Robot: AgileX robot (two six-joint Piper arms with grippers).
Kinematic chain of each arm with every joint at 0, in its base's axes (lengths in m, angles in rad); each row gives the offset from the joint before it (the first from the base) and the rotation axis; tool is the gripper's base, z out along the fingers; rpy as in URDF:
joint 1: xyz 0 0 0.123 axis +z
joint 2: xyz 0 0 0 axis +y
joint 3: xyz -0.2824 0 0.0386 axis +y
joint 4: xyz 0.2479 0 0.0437 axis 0.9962 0 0.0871
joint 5: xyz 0 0 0 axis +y
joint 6: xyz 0.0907 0 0.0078 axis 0.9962 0 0.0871
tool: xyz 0 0 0 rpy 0 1.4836 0
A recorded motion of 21 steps. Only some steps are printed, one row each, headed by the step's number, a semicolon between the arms.
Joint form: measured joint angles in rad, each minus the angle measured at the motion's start. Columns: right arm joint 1, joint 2, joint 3, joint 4, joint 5, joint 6; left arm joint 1, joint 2, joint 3, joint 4, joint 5, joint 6.
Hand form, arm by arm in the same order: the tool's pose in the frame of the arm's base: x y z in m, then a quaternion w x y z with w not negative. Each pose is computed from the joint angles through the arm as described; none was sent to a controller.
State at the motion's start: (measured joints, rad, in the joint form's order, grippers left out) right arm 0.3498 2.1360 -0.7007 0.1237 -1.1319 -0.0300; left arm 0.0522 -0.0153 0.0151 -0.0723 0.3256 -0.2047
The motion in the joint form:
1: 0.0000 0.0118 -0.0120 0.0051 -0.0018 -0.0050; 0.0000 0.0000 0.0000 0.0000 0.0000 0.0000
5: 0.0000 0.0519 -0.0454 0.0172 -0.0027 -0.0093; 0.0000 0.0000 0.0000 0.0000 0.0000 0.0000
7: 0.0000 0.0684 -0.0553 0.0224 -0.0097 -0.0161; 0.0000 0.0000 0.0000 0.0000 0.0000 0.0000
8: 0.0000 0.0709 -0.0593 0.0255 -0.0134 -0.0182; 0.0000 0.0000 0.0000 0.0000 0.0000 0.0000
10: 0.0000 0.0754 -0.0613 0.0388 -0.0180 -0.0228; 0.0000 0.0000 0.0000 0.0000 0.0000 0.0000
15: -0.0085 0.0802 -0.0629 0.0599 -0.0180 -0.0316; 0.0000 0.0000 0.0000 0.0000 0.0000 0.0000
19: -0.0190 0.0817 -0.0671 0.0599 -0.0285 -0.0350; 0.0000 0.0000 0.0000 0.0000 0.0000 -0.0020
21: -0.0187 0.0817 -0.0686 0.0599 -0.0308 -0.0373; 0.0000 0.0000 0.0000 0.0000 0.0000 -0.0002
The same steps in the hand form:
1: 0.3338 0.1105 0.0793 0.62286 -0.09185 0.77374 0.07020; 0.0534 0.0007 0.1795 0.61358 -0.12024 0.77660 -0.07722
5: 0.3404 0.1119 0.0706 0.62098 -0.08860 0.77604 0.06561; 0.0534 0.0007 0.1795 0.61358 -0.12024 0.77660 -0.07722
7: 0.3422 0.1120 0.0669 0.62148 -0.08912 0.77588 0.06193; 0.0534 0.0007 0.1795 0.61358 -0.12024 0.77660 -0.07722
8: 0.3432 0.1121 0.0669 0.62359 -0.08828 0.77437 0.06081; 0.0534 0.0007 0.1795 0.61358 -0.12024 0.77660 -0.07722
10: 0.3438 0.1111 0.0660 0.62469 -0.08418 0.77428 0.05624; 0.0534 0.0007 0.1795 0.61358 -0.12024 0.77660 -0.07722
15: 0.3451 0.1065 0.0645 0.62404 -0.07524 0.77642 0.04573; 0.0534 0.0007 0.1795 0.61358 -0.12024 0.77660 -0.07722
19: 0.3474 0.1032 0.0656 0.62944 -0.07183 0.77259 0.04176; 0.0534 0.0007 0.1795 0.61350 -0.12102 0.77648 -0.07783
21: 0.3478 0.1034 0.0660 0.63094 -0.07261 0.77132 0.04129; 0.0534 0.0007 0.1795 0.61357 -0.12032 0.77659 -0.07728

